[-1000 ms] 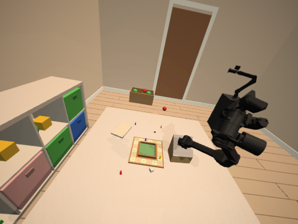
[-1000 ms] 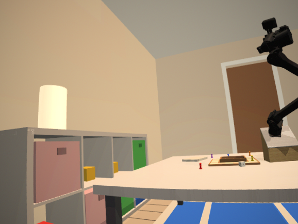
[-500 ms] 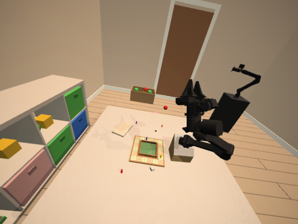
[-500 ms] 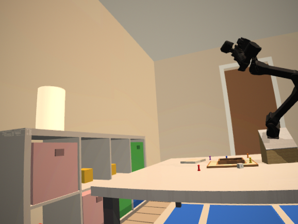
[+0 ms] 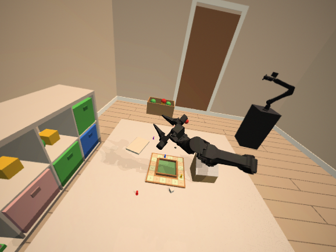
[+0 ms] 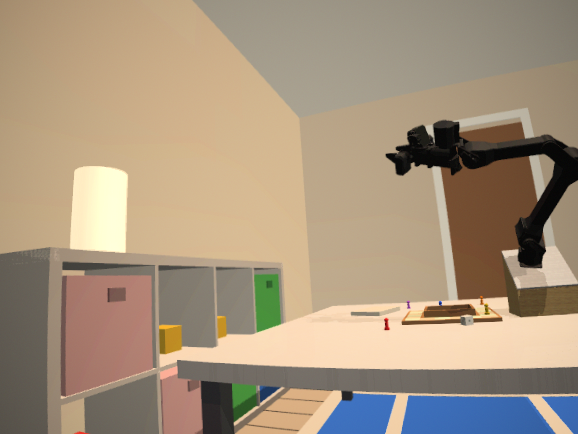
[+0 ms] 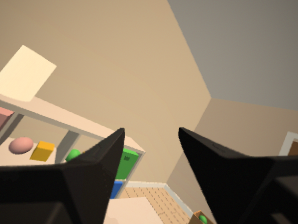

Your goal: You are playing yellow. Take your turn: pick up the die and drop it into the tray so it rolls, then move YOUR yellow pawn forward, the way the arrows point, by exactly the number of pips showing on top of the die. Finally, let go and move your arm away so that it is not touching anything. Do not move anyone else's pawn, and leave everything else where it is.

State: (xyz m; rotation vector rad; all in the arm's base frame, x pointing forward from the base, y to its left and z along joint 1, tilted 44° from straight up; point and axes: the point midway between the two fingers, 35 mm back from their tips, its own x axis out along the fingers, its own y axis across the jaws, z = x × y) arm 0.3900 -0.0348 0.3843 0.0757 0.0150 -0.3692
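The white die is 530 mm below my gripper tip, 160 mm behind it and 30 mm to the right of it. Also, from my gripper tip: green tray: 530 mm below, 200 mm to the right, 100 mm behind; then yellow pawn: 510 mm below, 210 mm behind, 140 mm to the right; then red pawn: 530 mm below, 60 mm ahead, 50 mm to the left.
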